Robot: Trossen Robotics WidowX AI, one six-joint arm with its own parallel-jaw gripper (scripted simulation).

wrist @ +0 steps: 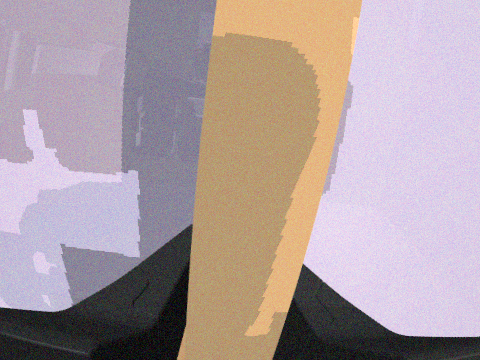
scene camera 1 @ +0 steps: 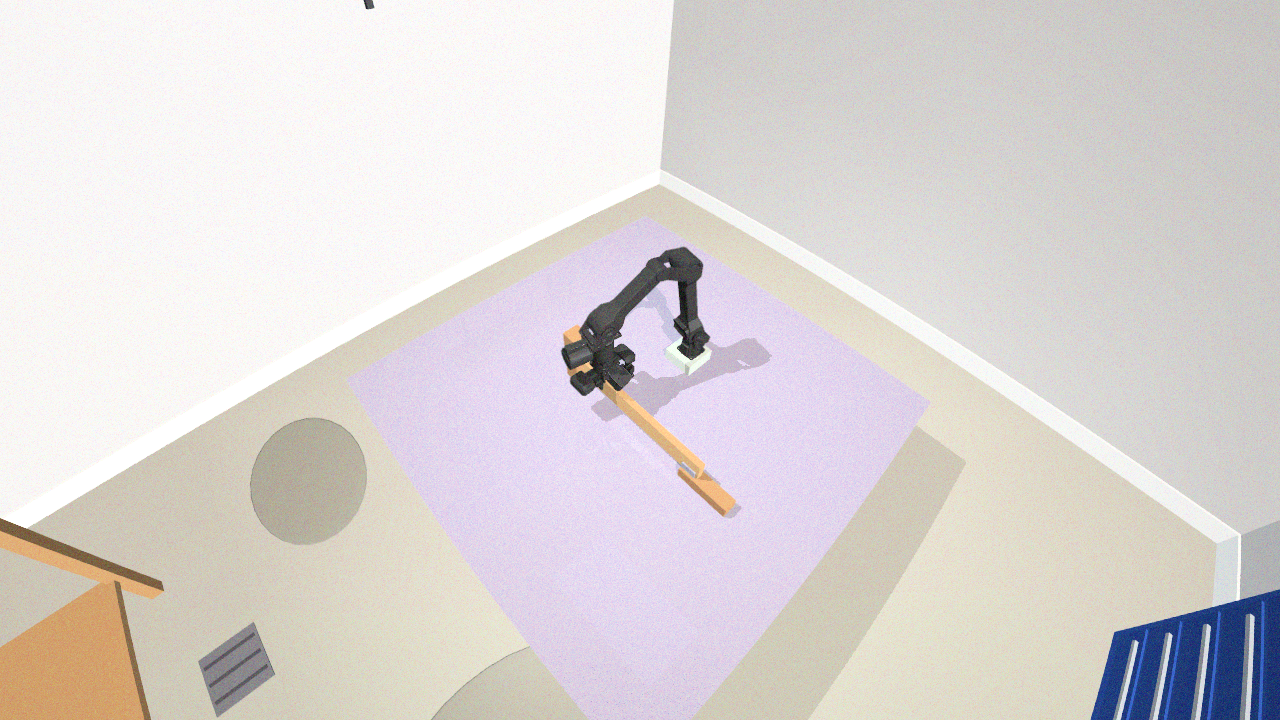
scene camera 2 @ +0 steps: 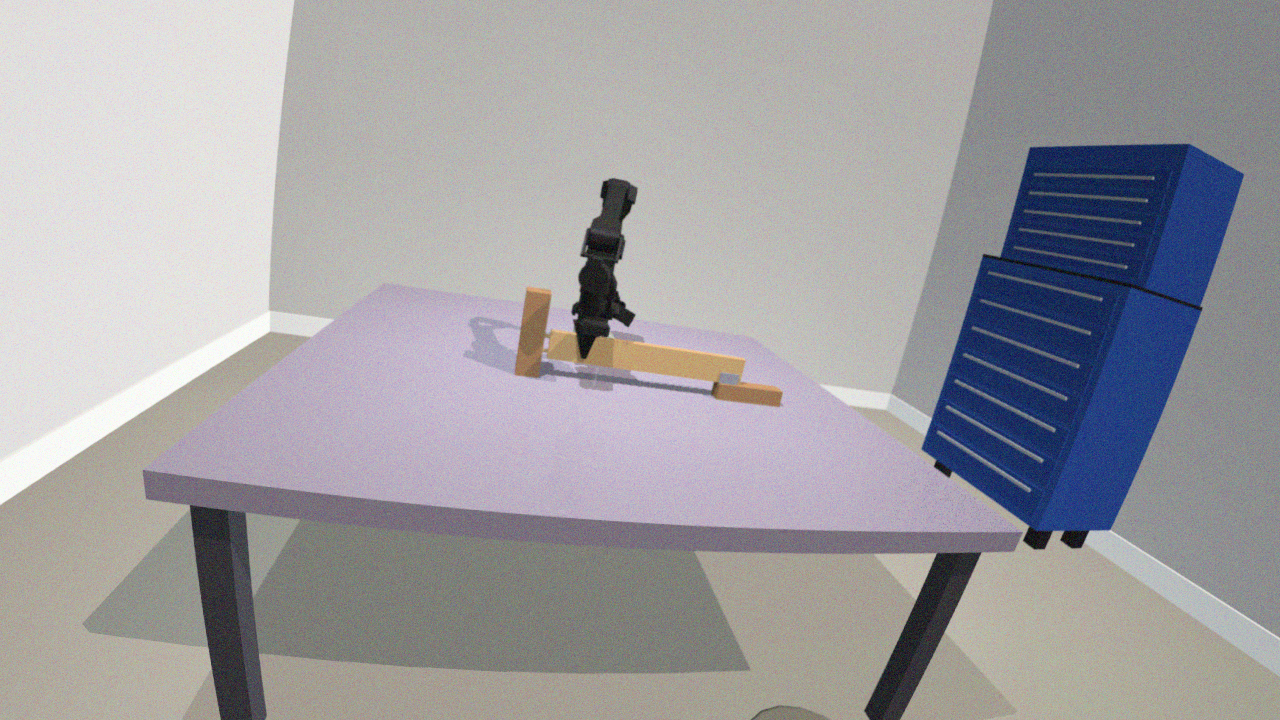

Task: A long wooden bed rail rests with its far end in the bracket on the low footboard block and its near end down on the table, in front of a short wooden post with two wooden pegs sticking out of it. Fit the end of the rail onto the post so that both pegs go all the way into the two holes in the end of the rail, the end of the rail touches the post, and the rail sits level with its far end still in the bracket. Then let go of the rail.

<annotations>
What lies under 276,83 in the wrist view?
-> A wooden bed rail.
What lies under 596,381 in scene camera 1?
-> My gripper.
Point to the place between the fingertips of my gripper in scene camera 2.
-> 583,357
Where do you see a wooden bed rail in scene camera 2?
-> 608,352
</annotations>
